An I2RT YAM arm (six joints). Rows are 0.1 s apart.
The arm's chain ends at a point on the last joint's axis. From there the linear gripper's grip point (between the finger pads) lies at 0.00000 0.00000 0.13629 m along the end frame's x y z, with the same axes.
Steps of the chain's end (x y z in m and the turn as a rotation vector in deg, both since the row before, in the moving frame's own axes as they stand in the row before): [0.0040 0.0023 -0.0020 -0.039 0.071 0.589]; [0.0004 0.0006 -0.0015 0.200 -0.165 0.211]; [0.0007 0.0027 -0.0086 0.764 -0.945 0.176]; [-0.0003 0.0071 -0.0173 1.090 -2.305 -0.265]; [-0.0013 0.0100 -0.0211 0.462 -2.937 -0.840]
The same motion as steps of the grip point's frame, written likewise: [0.0042 0.0024 -0.0020 -0.039 0.071 0.589]; [0.0000 0.0001 -0.0015 0.200 -0.165 0.211]; [-0.0015 0.0009 -0.0086 0.764 -0.945 0.176]; [-0.0058 0.0045 -0.0174 1.090 -2.305 -0.265]; [-0.0083 0.0090 -0.0213 0.462 -2.937 -0.840]
